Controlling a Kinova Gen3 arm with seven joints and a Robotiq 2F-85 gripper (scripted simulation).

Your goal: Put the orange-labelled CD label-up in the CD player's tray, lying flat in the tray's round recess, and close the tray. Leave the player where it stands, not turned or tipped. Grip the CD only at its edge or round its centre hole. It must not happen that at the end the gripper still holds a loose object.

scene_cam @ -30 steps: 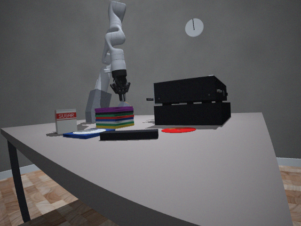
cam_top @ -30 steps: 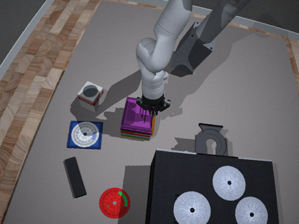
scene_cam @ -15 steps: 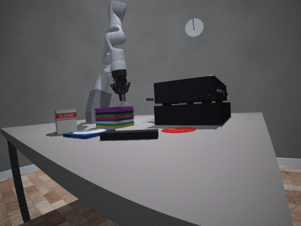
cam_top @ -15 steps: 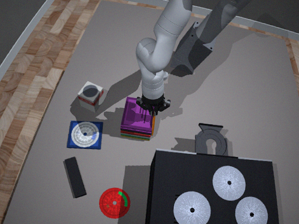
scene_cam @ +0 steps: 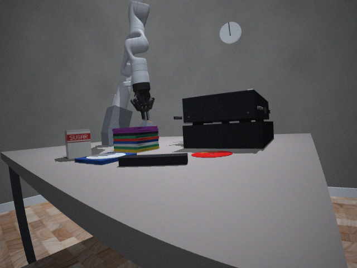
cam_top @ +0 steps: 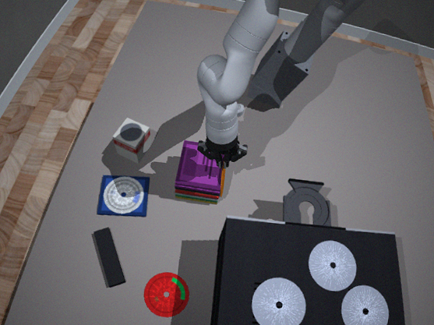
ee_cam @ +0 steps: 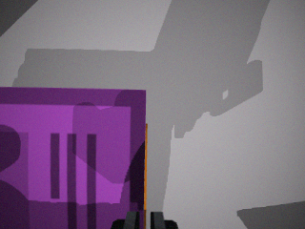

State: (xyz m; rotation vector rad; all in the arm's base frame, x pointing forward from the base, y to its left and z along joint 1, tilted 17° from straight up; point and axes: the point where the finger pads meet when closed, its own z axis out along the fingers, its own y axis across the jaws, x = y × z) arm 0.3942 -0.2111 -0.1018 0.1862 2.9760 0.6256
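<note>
My gripper is now 2 cm past the purple case, 6 cm to the left of it and 5 cm above it. The rest, counted from my hand: black remote 24 cm ahead, 29 cm to the right, 13 cm below; then sugar box 11 cm behind, 27 cm to the right, 9 cm below; then orange-labelled CD 1 cm to the left, 8 cm below.
</note>
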